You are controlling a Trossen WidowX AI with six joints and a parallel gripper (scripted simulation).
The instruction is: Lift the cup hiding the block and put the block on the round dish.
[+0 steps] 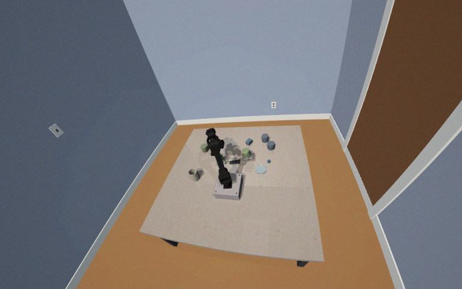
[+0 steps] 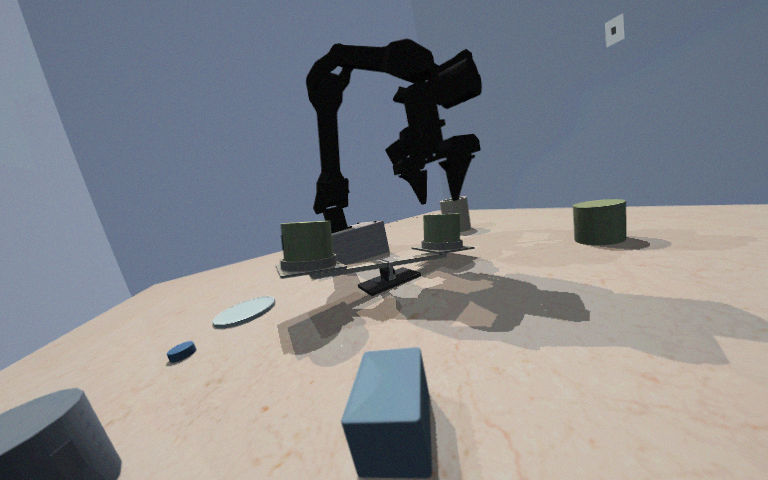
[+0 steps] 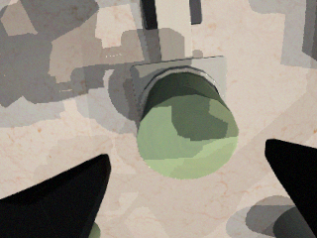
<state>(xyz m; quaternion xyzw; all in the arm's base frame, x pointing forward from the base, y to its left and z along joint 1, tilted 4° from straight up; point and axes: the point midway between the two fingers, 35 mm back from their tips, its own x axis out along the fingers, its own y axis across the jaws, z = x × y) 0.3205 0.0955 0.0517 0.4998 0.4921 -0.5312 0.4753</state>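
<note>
My gripper tip is 7 cm above the pale green block. Also, from my gripper tip: balance 14 cm to the right, 8 cm below, 1 cm behind; beige cup 22 cm to the left, 16 cm behind, 7 cm below; blue block 29 cm to the right, 22 cm ahead, 10 cm below.
</note>
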